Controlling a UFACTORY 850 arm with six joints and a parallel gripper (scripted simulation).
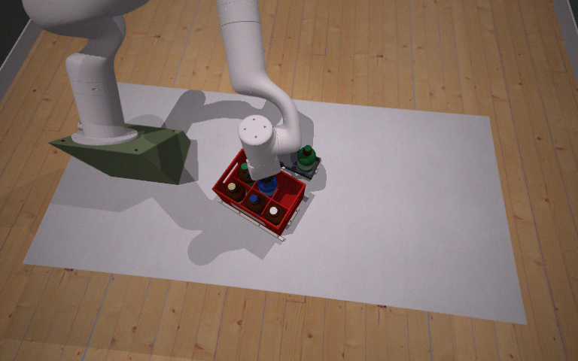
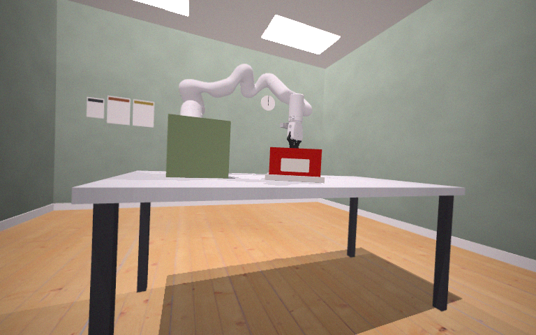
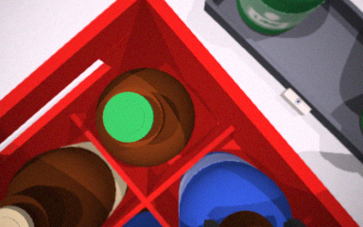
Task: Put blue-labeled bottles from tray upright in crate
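My gripper is now 7 cm above the blue-labeled bottle. Round my hand: red crate (10 cm below, 4 cm to the right, 2 cm behind); green bottle (20 cm to the left, 10 cm below, 1 cm behind); dark tray (17 cm below, 15 cm to the left, 7 cm ahead).
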